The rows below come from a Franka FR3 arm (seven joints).
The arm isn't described. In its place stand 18 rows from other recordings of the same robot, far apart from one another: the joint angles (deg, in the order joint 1, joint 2, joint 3, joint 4, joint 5, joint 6, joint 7), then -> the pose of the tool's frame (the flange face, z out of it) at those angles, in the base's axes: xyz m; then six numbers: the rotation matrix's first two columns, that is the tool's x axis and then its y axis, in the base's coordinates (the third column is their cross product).
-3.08 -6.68 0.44 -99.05 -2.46 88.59 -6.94 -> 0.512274 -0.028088 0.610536 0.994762 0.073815 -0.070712 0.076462 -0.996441 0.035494
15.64 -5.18 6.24 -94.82 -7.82 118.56 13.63 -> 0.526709 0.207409 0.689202 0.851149 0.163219 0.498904 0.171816 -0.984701 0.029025
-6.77 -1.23 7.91 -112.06 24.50 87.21 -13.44 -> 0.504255 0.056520 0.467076 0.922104 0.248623 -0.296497 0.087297 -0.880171 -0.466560
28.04 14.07 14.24 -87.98 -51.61 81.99 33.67 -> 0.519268 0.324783 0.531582 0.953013 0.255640 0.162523 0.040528 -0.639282 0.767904
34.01 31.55 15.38 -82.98 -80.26 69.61 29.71 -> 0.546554 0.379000 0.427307 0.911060 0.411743 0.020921 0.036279 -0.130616 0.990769
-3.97 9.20 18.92 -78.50 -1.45 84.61 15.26 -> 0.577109 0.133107 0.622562 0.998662 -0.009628 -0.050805 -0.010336 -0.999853 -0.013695
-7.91 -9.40 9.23 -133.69 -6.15 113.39 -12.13 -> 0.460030 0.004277 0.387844 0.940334 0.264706 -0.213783 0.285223 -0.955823 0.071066
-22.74 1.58 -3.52 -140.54 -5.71 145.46 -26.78 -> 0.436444 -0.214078 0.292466 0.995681 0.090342 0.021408 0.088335 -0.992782 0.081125
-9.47 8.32 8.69 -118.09 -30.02 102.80 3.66 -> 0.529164 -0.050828 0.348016 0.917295 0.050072 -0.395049 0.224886 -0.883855 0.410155
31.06 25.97 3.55 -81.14 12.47 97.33 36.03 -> 0.546180 0.393542 0.429613 0.959119 -0.059886 -0.276595 -0.086972 -0.992430 -0.086710
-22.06 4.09 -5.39 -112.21 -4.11 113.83 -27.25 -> 0.503240 -0.265517 0.435789 0.997116 0.025393 -0.071517 0.028515 -0.998670 0.042966
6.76 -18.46 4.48 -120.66 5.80 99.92 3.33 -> 0.443796 0.101053 0.547678 0.992292 0.115323 -0.045355 0.111915 -0.991135 -0.071604
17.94 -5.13 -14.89 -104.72 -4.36 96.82 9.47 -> 0.529645 0.016234 0.559820 0.994044 -0.100492 -0.042177 -0.097892 -0.993402 0.059746
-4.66 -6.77 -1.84 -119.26 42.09 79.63 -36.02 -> 0.465016 0.028265 0.477365 0.899484 0.435299 -0.037987 0.235632 -0.556432 -0.796782
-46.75 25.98 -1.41 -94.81 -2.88 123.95 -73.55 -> 0.452523 -0.505535 0.353390 0.890244 0.454032 -0.036335 0.455481 -0.887692 0.067379
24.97 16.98 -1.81 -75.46 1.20 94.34 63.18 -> 0.595396 0.260357 0.573268 0.765949 -0.642885 0.004579 -0.642376 -0.765591 -0.034989
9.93 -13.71 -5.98 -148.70 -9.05 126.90 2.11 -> 0.406814 0.024265 0.327747 0.981040 0.132346 -0.141582 0.146150 -0.984979 0.091962
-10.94 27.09 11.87 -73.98 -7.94 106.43 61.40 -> 0.706274 -0.029842 0.490866 0.493060 -0.865697 0.086378 -0.863814 -0.498952 -0.069806
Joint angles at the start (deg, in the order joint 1, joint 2, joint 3, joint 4, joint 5, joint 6, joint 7):
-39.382 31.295 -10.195 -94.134 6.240 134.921 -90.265
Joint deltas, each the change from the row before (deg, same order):
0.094 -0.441 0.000 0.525 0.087 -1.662 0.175
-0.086 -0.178 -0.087 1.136 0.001 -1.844 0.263
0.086 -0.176 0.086 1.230 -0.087 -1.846 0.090
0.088 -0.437 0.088 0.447 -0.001 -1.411 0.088
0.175 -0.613 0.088 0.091 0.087 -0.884 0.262
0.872 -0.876 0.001 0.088 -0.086 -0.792 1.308
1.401 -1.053 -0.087 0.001 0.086 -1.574 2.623
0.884 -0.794 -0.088 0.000 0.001 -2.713 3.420
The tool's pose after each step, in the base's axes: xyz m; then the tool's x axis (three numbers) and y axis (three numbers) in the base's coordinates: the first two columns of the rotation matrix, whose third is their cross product. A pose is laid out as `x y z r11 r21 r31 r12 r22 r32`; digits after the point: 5 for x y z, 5 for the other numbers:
0.46848 -0.51962 0.32524 0.78277 0.62232 0.00044 0.61398 -0.77240 0.16256
0.46893 -0.52153 0.33340 0.78618 0.61799 0.00227 0.61040 -0.77710 0.15340
0.47242 -0.52090 0.34223 0.78368 0.62116 0.00383 0.61412 -0.77570 0.14545
0.47379 -0.51875 0.34862 0.78236 0.62279 0.00675 0.61631 -0.77568 0.13595
0.47530 -0.51559 0.35515 0.78274 0.62224 0.01169 0.61559 -0.77687 0.13236
0.48218 -0.50726 0.36508 0.78661 0.61722 0.01672 0.60991 -0.78095 0.13464
0.49160 -0.49354 0.37508 0.80032 0.59899 0.02652 0.59192 -0.79637 0.12415
0.49500 -0.48273 0.37997 0.82660 0.56191 0.03143 0.55765 -0.82530 0.08892

